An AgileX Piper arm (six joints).
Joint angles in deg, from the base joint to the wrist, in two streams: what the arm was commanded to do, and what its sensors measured. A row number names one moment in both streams.
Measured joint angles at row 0: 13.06 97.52 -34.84 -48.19 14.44 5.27
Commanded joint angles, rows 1 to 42: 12.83 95.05 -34.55 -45.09 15.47 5.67; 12.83 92.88 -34.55 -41.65 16.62 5.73; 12.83 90.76 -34.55 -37.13 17.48 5.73; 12.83 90.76 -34.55 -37.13 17.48 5.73; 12.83 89.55 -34.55 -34.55 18.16 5.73; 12.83 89.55 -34.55 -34.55 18.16 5.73; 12.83 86.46 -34.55 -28.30 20.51 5.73; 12.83 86.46 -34.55 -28.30 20.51 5.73; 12.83 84.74 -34.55 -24.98 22.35 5.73; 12.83 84.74 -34.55 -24.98 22.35 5.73; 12.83 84.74 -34.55 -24.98 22.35 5.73; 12.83 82.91 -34.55 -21.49 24.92 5.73; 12.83 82.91 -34.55 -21.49 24.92 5.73; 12.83 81.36 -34.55 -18.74 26.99 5.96; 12.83 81.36 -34.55 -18.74 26.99 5.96; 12.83 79.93 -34.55 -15.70 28.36 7.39; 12.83 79.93 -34.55 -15.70 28.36 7.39; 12.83 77.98 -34.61 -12.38 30.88 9.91; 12.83 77.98 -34.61 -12.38 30.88 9.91; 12.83 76.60 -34.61 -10.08 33.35 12.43; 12.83 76.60 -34.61 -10.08 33.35 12.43; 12.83 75.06 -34.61 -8.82 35.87 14.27; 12.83 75.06 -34.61 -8.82 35.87 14.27; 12.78 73.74 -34.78 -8.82 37.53 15.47; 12.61 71.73 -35.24 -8.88 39.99 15.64; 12.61 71.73 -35.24 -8.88 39.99 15.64; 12.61 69.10 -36.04 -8.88 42.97 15.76; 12.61 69.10 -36.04 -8.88 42.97 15.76; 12.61 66.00 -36.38 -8.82 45.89 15.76; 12.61 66.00 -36.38 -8.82 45.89 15.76; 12.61 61.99 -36.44 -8.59 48.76 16.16; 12.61 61.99 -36.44 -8.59 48.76 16.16; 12.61 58.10 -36.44 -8.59 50.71 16.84; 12.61 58.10 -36.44 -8.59 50.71 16.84; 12.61 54.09 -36.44 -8.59 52.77 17.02; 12.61 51.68 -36.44 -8.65 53.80 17.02; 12.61 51.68 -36.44 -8.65 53.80 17.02; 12.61 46.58 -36.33 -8.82 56.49 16.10; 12.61 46.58 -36.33 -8.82 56.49 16.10; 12.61 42.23 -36.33 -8.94 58.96 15.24; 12.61 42.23 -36.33 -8.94 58.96 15.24; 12.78 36.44 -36.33 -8.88 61.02 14.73
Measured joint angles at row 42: 13.06 43.20 -36.21 -8.94 57.52 15.76
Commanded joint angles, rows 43 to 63: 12.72 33.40 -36.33 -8.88 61.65 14.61; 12.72 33.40 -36.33 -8.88 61.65 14.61; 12.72 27.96 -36.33 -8.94 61.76 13.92; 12.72 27.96 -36.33 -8.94 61.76 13.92; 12.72 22.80 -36.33 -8.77 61.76 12.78; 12.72 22.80 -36.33 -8.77 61.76 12.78; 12.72 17.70 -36.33 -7.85 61.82 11.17; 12.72 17.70 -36.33 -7.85 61.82 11.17; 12.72 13.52 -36.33 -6.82 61.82 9.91; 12.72 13.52 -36.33 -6.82 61.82 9.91; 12.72 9.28 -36.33 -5.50 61.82 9.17; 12.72 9.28 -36.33 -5.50 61.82 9.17; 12.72 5.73 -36.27 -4.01 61.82 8.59; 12.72 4.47 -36.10 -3.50 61.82 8.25; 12.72 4.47 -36.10 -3.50 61.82 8.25; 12.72 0.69 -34.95 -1.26 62.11 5.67; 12.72 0.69 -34.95 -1.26 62.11 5.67; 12.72 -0.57 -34.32 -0.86 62.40 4.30; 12.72 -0.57 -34.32 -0.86 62.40 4.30; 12.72 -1.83 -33.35 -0.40 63.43 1.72; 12.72 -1.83 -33.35 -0.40 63.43 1.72
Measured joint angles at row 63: 13.06 0.46 -34.61 -1.55 62.17 5.67
